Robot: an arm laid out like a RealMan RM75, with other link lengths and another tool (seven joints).
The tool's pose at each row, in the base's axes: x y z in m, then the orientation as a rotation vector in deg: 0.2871, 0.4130, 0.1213, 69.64, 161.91, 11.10; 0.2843, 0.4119, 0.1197, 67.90, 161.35, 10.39; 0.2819, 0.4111, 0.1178, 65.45, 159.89, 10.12; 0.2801, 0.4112, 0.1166, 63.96, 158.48, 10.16; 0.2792, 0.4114, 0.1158, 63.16, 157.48, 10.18; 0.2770, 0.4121, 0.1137, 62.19, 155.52, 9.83; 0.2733, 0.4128, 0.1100, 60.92, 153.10, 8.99; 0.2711, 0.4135, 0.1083, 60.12, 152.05, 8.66; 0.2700, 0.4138, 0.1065, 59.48, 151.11, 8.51
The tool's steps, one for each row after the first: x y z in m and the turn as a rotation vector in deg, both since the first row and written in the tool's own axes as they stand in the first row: 0.0011, -0.0030, 0.0012, -0.11, -1.23, -0.99; 0.0022, -0.0055, 0.0028, -0.94, -3.30, -2.25; 0.0035, -0.0069, 0.0038, -1.77, -4.93, -2.92; 0.0043, -0.0075, 0.0045, -2.31, -6.01, -3.24; 0.0063, -0.0089, 0.0064, -3.04, -8.07, -3.50; 0.0094, -0.0116, 0.0097, -3.70, -10.78, -3.87; 0.0114, -0.0130, 0.0113, -4.04, -12.01, -4.20; 0.0124, -0.0138, 0.0130, -4.43, -13.05, -4.44
